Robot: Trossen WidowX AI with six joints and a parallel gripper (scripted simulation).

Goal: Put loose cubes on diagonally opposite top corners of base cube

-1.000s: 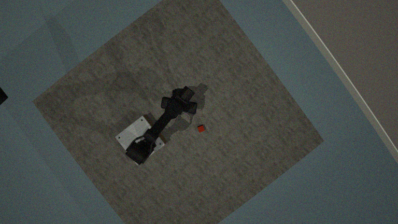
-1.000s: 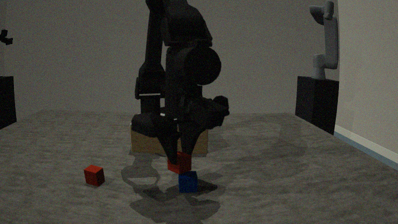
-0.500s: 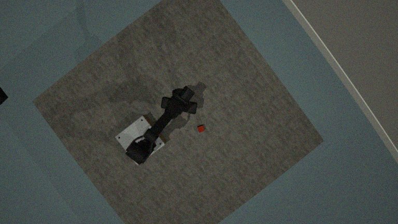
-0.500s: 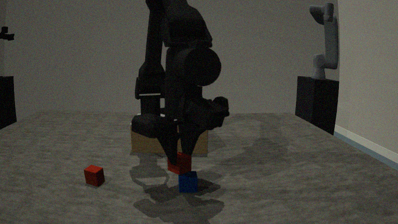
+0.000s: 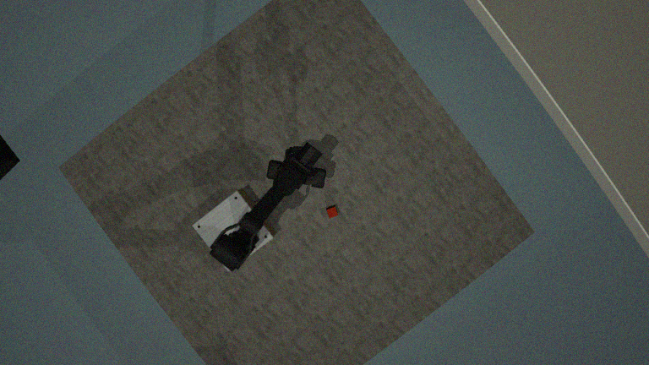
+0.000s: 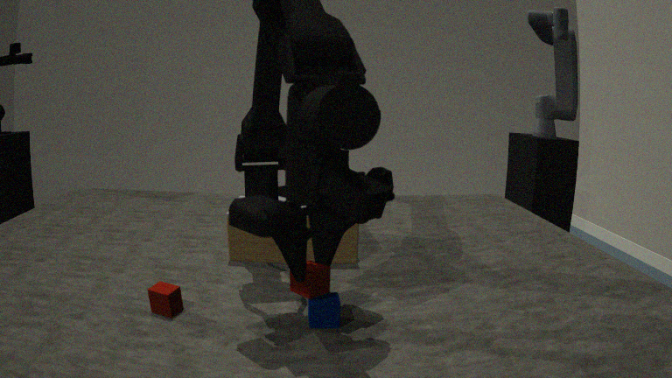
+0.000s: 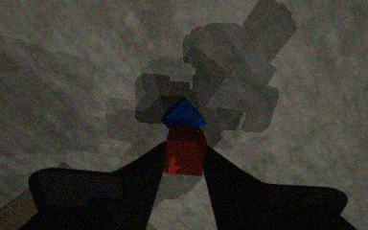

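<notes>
The blue cube is 40 mm below my gripper tip, 10 mm to the left of it and 10 mm ahead of it.
</notes>
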